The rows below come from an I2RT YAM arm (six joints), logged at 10 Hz.
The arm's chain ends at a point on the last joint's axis. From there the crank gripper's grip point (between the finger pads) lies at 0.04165 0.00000 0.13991 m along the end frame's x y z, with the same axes.
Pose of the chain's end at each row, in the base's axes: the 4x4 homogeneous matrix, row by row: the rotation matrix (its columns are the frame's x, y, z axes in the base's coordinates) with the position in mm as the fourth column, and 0 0 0 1 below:
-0.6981 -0.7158 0.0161 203.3; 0.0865 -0.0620 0.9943 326.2; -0.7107 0.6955 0.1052 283.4; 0 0 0 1
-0.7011 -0.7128 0.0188 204.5; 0.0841 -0.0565 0.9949 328.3; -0.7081 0.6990 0.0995 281.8; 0 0 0 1
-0.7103 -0.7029 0.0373 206.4; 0.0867 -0.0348 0.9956 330.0; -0.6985 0.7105 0.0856 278.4; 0 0 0 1
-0.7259 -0.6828 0.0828 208.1; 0.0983 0.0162 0.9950 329.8; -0.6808 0.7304 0.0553 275.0; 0 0 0 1
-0.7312 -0.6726 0.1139 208.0; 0.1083 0.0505 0.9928 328.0; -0.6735 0.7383 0.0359 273.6; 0 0 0 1
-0.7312 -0.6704 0.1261 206.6; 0.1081 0.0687 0.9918 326.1; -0.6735 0.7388 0.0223 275.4; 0 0 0 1
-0.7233 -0.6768 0.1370 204.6; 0.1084 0.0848 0.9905 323.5; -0.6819 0.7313 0.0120 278.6; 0 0 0 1
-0.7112 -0.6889 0.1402 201.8; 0.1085 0.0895 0.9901 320.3; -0.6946 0.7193 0.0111 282.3; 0 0 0 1
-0.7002 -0.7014 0.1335 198.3; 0.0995 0.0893 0.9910 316.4; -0.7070 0.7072 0.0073 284.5; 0 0 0 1
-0.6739 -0.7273 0.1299 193.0; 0.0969 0.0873 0.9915 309.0; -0.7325 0.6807 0.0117 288.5; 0 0 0 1
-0.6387 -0.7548 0.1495 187.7; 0.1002 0.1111 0.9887 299.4; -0.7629 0.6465 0.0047 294.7; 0 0 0 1
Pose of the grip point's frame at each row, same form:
-0.6981 -0.7158 0.0161 176.5; 0.0865 -0.0620 0.9943 468.9; -0.7107 0.6955 0.1052 268.5; 0 0 0 1
-0.7011 -0.7128 0.0188 177.9; 0.0841 -0.0565 0.9949 471.0; -0.7081 0.6990 0.0995 266.2; 0 0 0 1
-0.7103 -0.7029 0.0373 182.0; 0.0867 -0.0348 0.9956 472.9; -0.6985 0.7105 0.0856 261.3; 0 0 0 1
-0.7259 -0.6828 0.0828 189.5; 0.0983 0.0162 0.9950 473.1; -0.6808 0.7304 0.0553 254.4; 0 0 0 1
-0.7312 -0.6726 0.1139 193.5; 0.1083 0.0505 0.9928 471.4; -0.6735 0.7383 0.0359 250.6; 0 0 0 1
-0.7312 -0.6704 0.1261 193.8; 0.1081 0.0687 0.9918 469.4; -0.6735 0.7388 0.0223 250.5; 0 0 0 1
-0.7233 -0.6768 0.1370 193.6; 0.1084 0.0848 0.9905 466.6; -0.6819 0.7313 0.0120 251.9; 0 0 0 1
-0.7112 -0.6889 0.1402 191.8; 0.1085 0.0895 0.9901 463.3; -0.6946 0.7193 0.0111 254.9; 0 0 0 1
-0.7002 -0.7014 0.1335 187.8; 0.0995 0.0893 0.9910 459.2; -0.7070 0.7072 0.0073 256.1; 0 0 0 1
-0.6739 -0.7273 0.1299 183.1; 0.0969 0.0873 0.9915 451.8; -0.7325 0.6807 0.0117 259.6; 0 0 0 1
-0.6387 -0.7548 0.1495 182.0; 0.1002 0.1111 0.9887 441.9; -0.7629 0.6465 0.0047 263.6; 0 0 0 1

